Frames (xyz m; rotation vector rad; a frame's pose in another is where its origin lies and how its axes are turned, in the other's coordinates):
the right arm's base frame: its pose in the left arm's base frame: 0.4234 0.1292 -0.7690 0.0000 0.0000 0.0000
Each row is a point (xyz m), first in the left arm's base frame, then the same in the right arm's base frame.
Working: the left arm's base frame: its pose in the right arm's base frame: -0.4234 -0.1292 0.7690 0.0000 0.0000 0.0000

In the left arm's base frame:
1: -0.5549 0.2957 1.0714
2: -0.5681 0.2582 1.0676
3: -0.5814 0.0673 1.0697
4: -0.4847 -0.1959 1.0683
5: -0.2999 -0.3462 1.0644
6: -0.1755 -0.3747 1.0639
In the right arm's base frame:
1: -0.9783 0.1665 1.8404
2: -0.9915 0.1290 1.8366
3: -1.0048 -0.0619 1.8387
4: -0.9081 -0.3251 1.8373
5: -0.7233 -0.4754 1.8334
6: -0.5989 -0.5039 1.8329

